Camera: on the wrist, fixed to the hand. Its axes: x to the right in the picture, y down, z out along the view.
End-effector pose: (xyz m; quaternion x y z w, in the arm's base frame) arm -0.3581 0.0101 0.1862 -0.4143 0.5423 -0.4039 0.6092
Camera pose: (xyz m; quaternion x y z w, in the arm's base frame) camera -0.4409 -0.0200 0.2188 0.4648 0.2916 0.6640 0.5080
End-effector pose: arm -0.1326 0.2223 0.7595 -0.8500 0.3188 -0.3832 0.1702
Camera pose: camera -0.1716 0.2441 0.8421 0.2392 0.7998 0.3170 0.4502
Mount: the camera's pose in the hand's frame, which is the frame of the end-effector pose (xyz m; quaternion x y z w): 0.0106 -0.0442 -0.0822 0.0158 -0.1852 0.9826 0.0068
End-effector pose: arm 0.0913 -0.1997 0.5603 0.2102 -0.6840 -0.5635 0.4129
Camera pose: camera 0.1433 -0.2690 0.5240 -0.7684 -0.2965 0.3737 0.4265
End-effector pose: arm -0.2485 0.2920 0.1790 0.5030 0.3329 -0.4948 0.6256
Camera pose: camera -0.2809 0.3676 0.1337 0.2488 -0.6156 0.5129 0.5441
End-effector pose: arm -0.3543 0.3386 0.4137 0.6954 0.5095 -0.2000 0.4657
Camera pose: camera -0.4057 0.4162 0.4261 0.4756 -0.7692 0.3194 0.2830
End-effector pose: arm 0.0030 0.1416 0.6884 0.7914 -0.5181 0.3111 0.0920
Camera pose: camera 0.0120 0.1917 0.7673 0.4446 0.7932 0.0459 0.4135
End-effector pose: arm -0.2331 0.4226 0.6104 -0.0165 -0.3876 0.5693 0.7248
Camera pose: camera -0.1489 0.4503 0.5793 0.2641 0.1117 -0.7252 0.6260
